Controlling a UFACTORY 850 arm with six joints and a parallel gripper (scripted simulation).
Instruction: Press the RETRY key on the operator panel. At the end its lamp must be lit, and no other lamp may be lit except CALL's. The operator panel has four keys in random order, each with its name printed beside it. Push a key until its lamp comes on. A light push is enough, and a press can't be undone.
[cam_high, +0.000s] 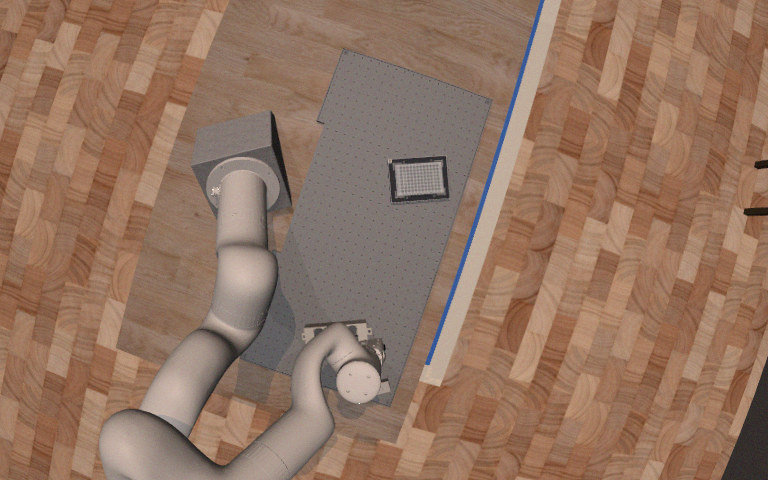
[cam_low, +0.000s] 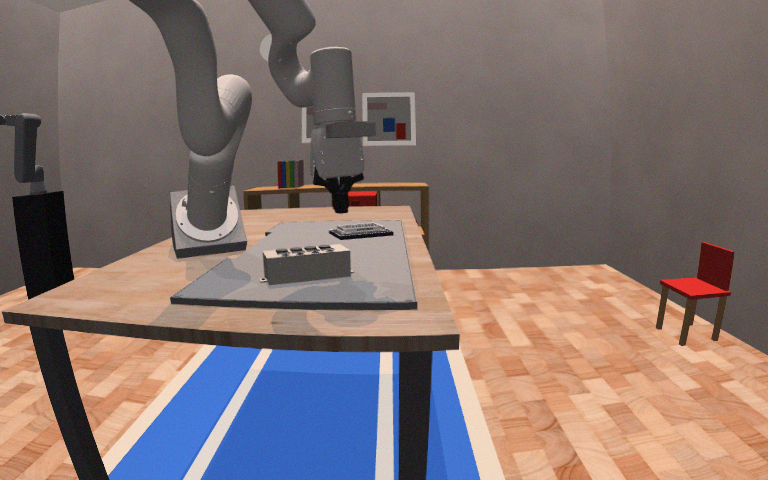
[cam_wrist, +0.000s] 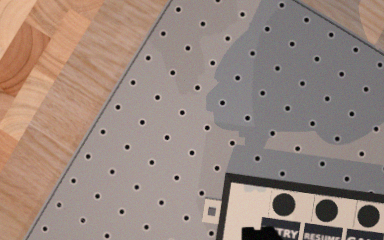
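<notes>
My hand is 10 cm above the operator panel, 8 cm past it and 1 cm to the right of it. Also, from my hand: well plate (44 cm to the left, 13 cm below, 11 cm ahead).
</notes>
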